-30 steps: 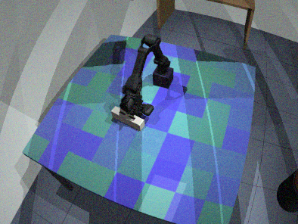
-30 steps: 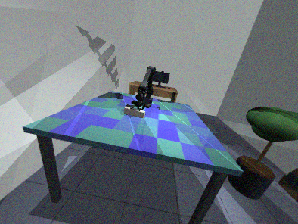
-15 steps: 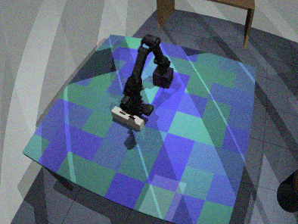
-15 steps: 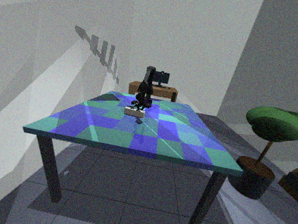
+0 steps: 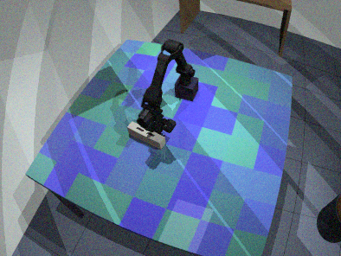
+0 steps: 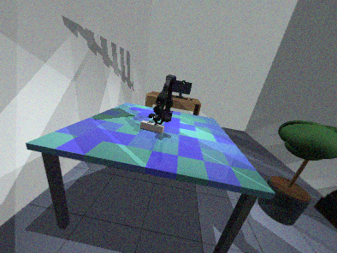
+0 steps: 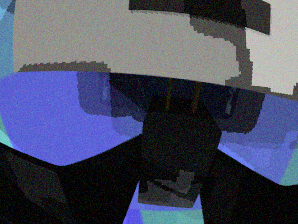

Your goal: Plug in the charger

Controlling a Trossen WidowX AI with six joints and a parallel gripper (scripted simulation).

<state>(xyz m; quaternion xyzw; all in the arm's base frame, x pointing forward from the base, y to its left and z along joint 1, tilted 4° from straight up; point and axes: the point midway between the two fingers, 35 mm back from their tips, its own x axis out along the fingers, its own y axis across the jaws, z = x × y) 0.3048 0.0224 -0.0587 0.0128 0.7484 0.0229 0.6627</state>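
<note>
Now: the two-prong charger 20 mm ahead of my gripper tip and 10 mm above it.
</note>
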